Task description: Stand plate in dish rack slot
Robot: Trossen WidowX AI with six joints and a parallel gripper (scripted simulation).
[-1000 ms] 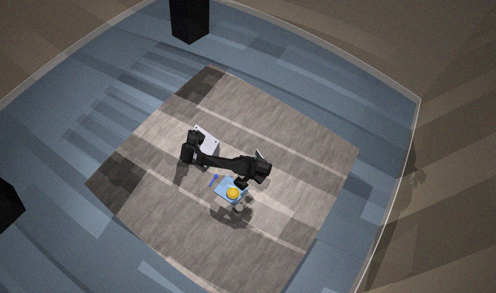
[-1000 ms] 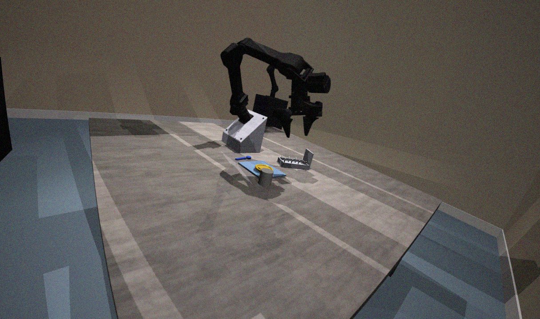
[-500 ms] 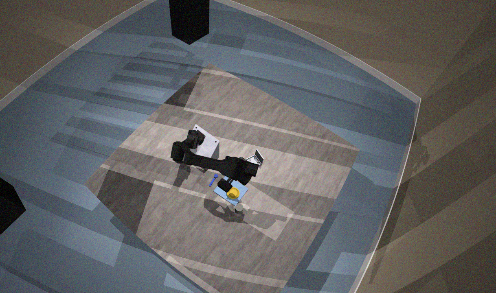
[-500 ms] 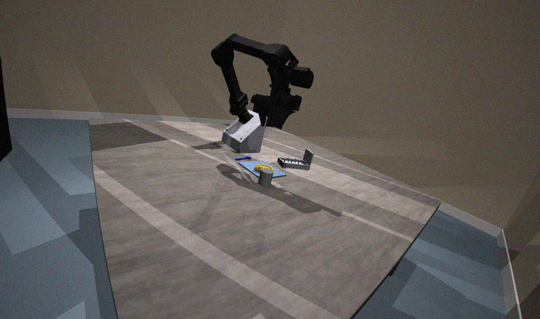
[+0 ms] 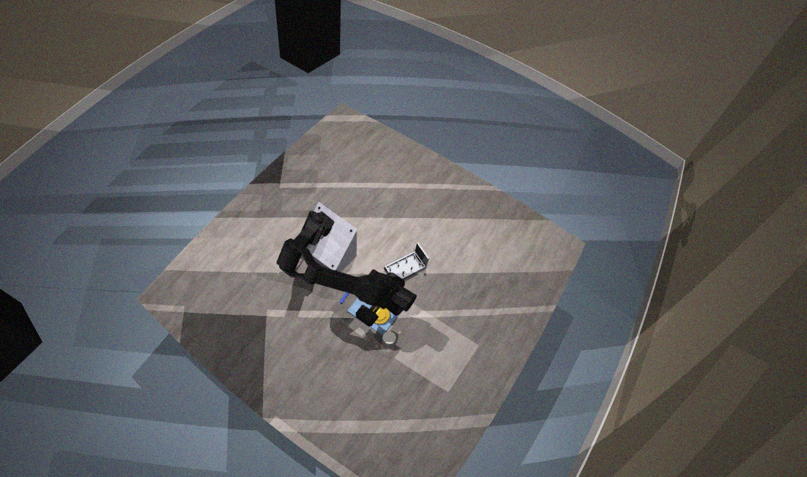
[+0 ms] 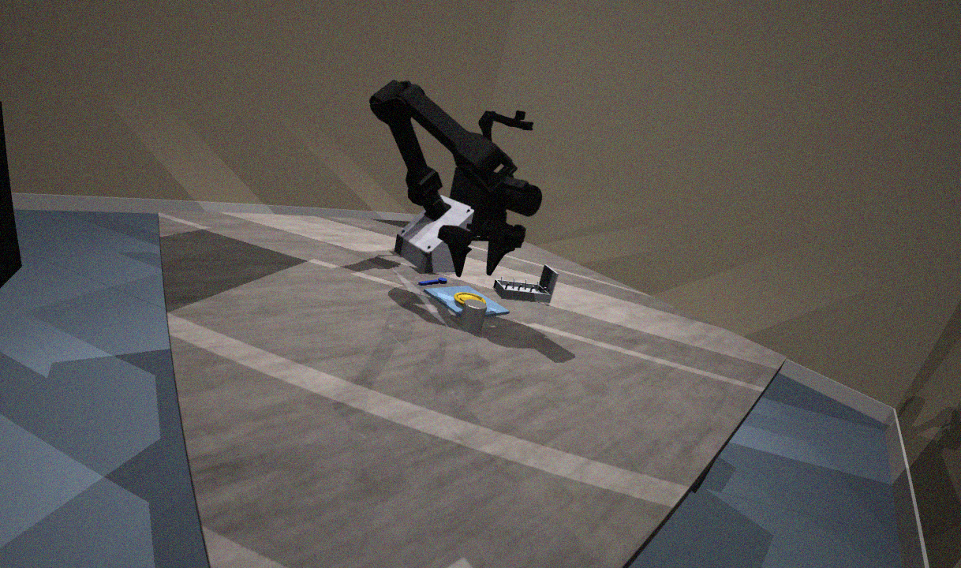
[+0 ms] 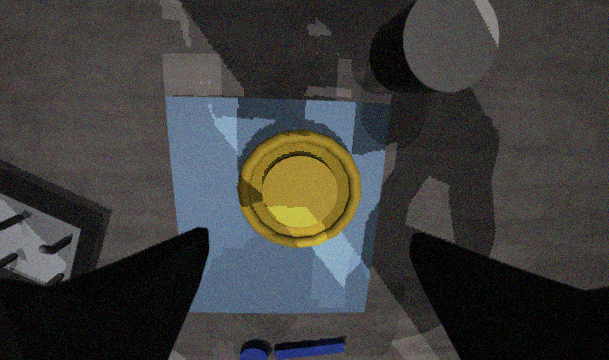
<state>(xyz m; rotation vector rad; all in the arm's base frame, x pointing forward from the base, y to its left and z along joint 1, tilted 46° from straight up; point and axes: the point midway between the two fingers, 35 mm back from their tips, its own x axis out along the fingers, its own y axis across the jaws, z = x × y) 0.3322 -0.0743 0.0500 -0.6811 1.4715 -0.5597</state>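
Right now the yellow plate is 60 mm below my gripper tip. Round my gripper tip: white cup 90 mm ahead, 50 mm to the right, 50 mm below; light blue mat 20 mm behind, 10 mm to the left, 70 mm below; blue spoon 140 mm behind, 70 mm below.
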